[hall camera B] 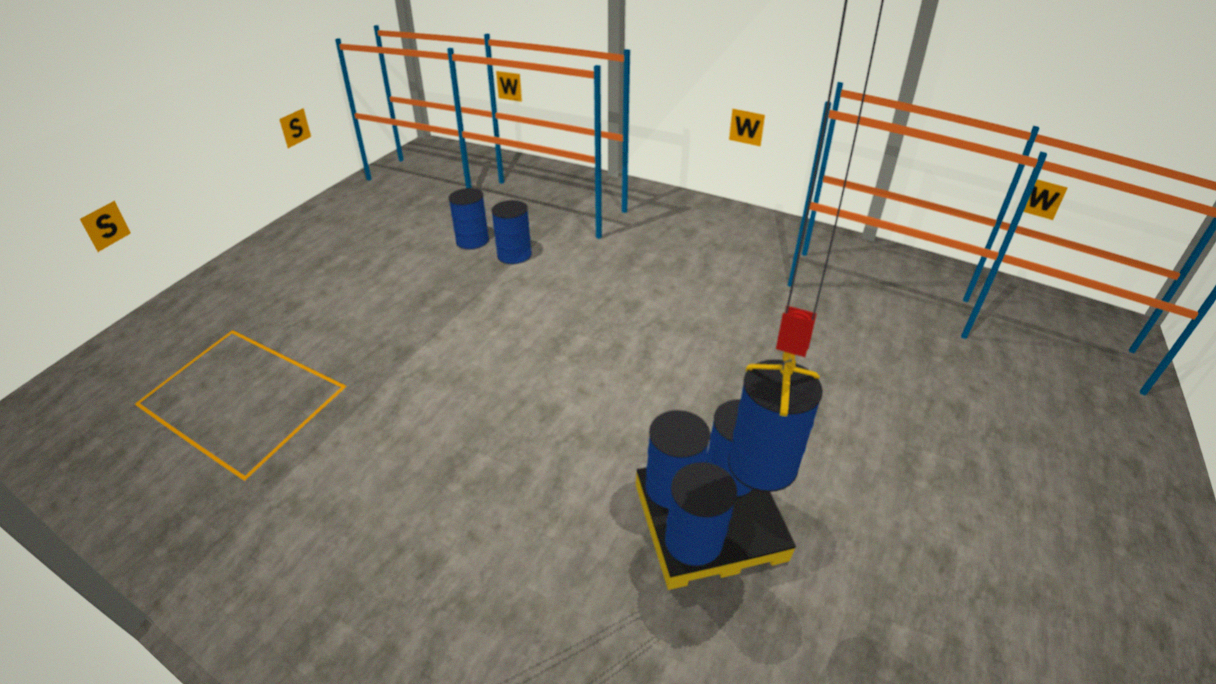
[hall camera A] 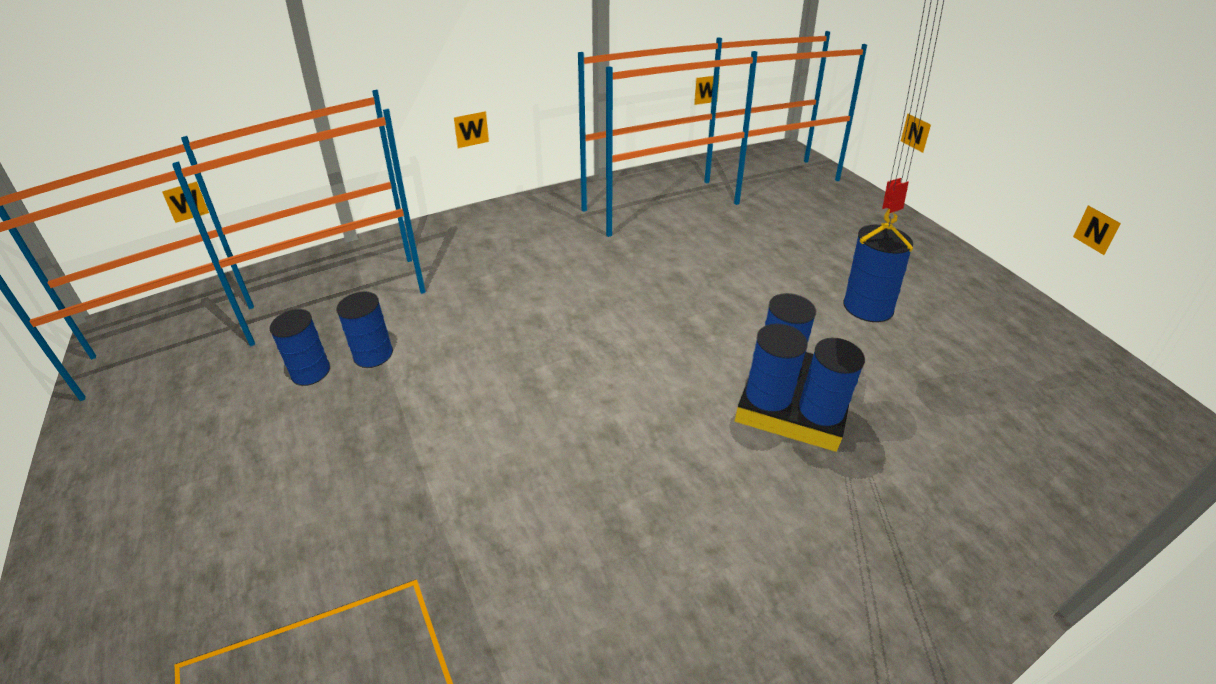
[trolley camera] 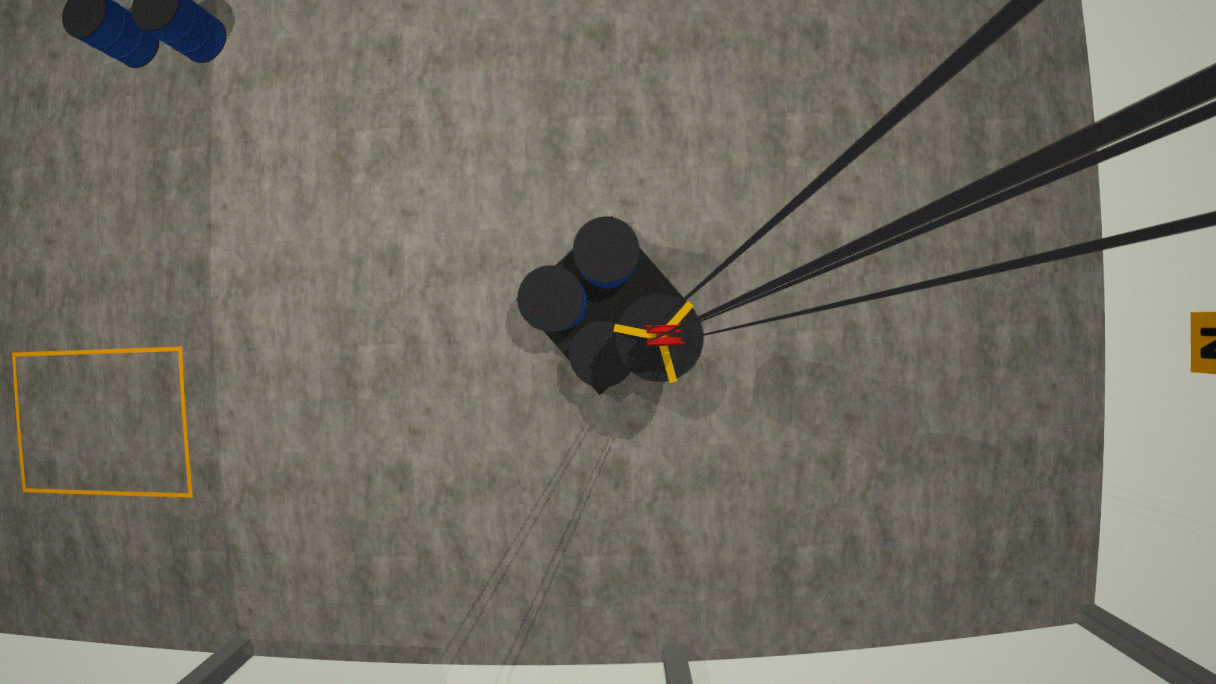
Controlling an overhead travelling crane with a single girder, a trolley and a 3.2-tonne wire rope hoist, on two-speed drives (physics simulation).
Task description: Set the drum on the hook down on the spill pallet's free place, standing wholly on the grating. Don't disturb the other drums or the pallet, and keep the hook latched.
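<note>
A blue drum [hall camera A: 875, 279] [hall camera B: 772, 442] [trolley camera: 680, 359] hangs upright from the red hook block [hall camera A: 895, 194] [hall camera B: 795, 330]. My gripper [hall camera A: 886, 234] [hall camera B: 784, 382] [trolley camera: 660, 336], a yellow three-armed clamp, is shut on its rim. The spill pallet [hall camera A: 786, 427] [hall camera B: 769, 558] [trolley camera: 653, 276] bears three drums: a left one [hall camera A: 772, 378] [hall camera B: 676, 467] [trolley camera: 551, 297], a back one [hall camera A: 789, 316] [hall camera B: 722, 442] [trolley camera: 605, 246] and one with a shadowed lid [hall camera A: 827, 391] [hall camera B: 697, 527] [trolley camera: 590, 344]. From above, the hung drum covers the pallet's free corner and overlaps the shadowed lid's edge. The latch is too small to judge.
Two more drums [hall camera A: 300, 348] [hall camera A: 365, 331] [hall camera B: 469, 219] [hall camera B: 511, 233] stand by a blue and orange rack [hall camera A: 214, 255] [hall camera B: 597, 153]. Another rack [hall camera A: 608, 153] [hall camera B: 1003, 246] stands along the same wall. An orange outline [hall camera A: 297, 624] [hall camera B: 289, 359] [trolley camera: 187, 421] marks the floor.
</note>
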